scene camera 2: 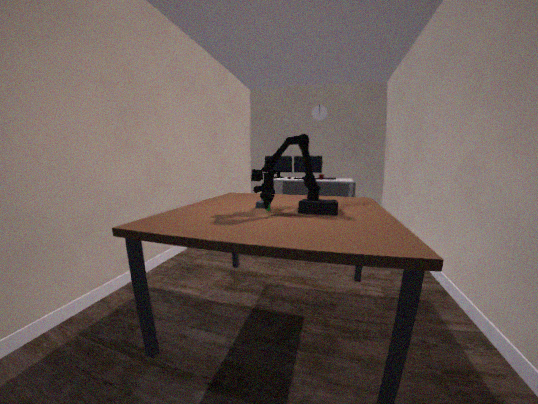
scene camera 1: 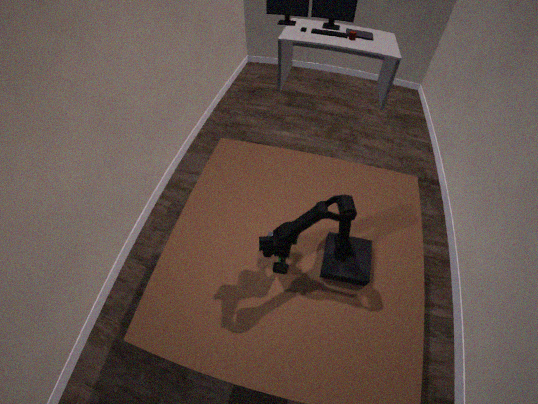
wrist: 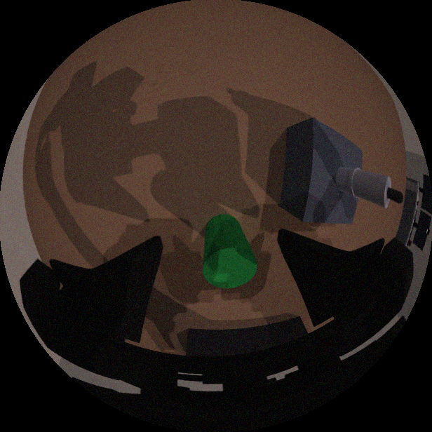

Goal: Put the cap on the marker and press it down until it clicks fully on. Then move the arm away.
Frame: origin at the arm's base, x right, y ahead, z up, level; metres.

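Seen in the pictures: gripper, fingertip midpoint: (scene camera 2: 267,207) (scene camera 1: 281,259); arm's base at its link origin: (scene camera 2: 313,200) (scene camera 1: 341,254).
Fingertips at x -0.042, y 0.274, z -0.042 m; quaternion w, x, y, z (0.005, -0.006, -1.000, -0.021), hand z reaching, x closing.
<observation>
Pixels of each thing's top centre, then the offset from my fingertips to it. Level surfaces: height alone.
- green cap at its top centre: (scene camera 2: 267,202) dx +0.003, dy -0.002, dz +0.032 m
- dark blue-grey block at its top centre: (scene camera 2: 262,201) dx +0.090, dy +0.048, dz +0.019 m
- brown table at its surface level: dz -0.018 m
The green cap (scene camera 1: 283,260) (scene camera 2: 269,209) (wrist: 230,267) stands upright on the table. My gripper (scene camera 1: 281,265) (scene camera 2: 267,204) (wrist: 220,239) is wide open and low around the cap, with one finger on each side and a visible gap between each finger and the cap in the wrist view. The pale grey marker (wrist: 371,187) with its black tip stands upright in a dark blue-grey block (scene camera 2: 260,205) (wrist: 296,175), to the right of the cap in the wrist view. In scene camera 1, the arm hides the marker and most or all of the block.
The brown table (scene camera 1: 200,320) (scene camera 2: 300,232) carries the arm's dark base (scene camera 1: 347,267) (scene camera 2: 318,207), to the right of the gripper in both scene views. A white desk (scene camera 1: 340,46) with monitors stands far behind. The arm casts broad shadows on the table.
</observation>
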